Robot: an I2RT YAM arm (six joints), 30 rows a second.
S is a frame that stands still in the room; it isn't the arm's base.
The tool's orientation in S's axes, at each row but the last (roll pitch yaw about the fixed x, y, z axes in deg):
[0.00 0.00 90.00]
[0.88 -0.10 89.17]
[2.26 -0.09 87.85]
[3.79 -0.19 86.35]
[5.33 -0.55 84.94]
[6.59 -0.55 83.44]
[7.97 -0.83 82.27]
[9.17 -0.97 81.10]
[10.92 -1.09 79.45]
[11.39 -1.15 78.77]
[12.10 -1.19 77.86]
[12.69 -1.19 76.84]
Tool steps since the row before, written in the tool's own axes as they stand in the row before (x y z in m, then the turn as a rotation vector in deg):
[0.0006 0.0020 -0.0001 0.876 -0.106 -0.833]
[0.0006 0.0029 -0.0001 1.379 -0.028 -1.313]
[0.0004 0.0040 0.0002 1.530 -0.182 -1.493]
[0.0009 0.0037 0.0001 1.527 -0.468 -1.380]
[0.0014 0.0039 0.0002 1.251 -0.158 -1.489]
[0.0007 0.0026 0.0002 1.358 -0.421 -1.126]
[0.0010 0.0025 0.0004 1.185 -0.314 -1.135]
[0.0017 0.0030 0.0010 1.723 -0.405 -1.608]
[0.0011 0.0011 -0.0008 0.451 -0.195 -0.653]
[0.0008 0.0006 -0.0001 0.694 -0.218 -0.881]
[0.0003 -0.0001 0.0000 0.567 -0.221 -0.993]
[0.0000 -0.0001 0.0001 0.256 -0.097 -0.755]
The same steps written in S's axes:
[-0.0020 0.0006 -0.0001 0.106 0.876 -0.833]
[-0.0029 0.0006 -0.0001 0.028 1.381 -1.311]
[-0.0040 0.0005 0.0004 0.180 1.527 -1.497]
[-0.0036 0.0011 0.0003 0.473 1.505 -1.403]
[-0.0037 0.0017 0.0006 0.131 1.259 -1.485]
[-0.0025 0.0010 0.0005 0.444 1.327 -1.154]
[-0.0023 0.0013 0.0008 0.314 1.170 -1.150]
[-0.0025 0.0021 0.0015 0.413 1.707 -1.623]
[-0.0010 0.0013 -0.0006 0.152 0.444 -0.669]
[-0.0004 0.0009 0.0000 0.178 0.691 -0.893]
[0.0002 0.0003 0.0000 0.131 0.573 -1.005]
[0.0001 0.0000 0.0001 -0.007 0.281 -0.752]

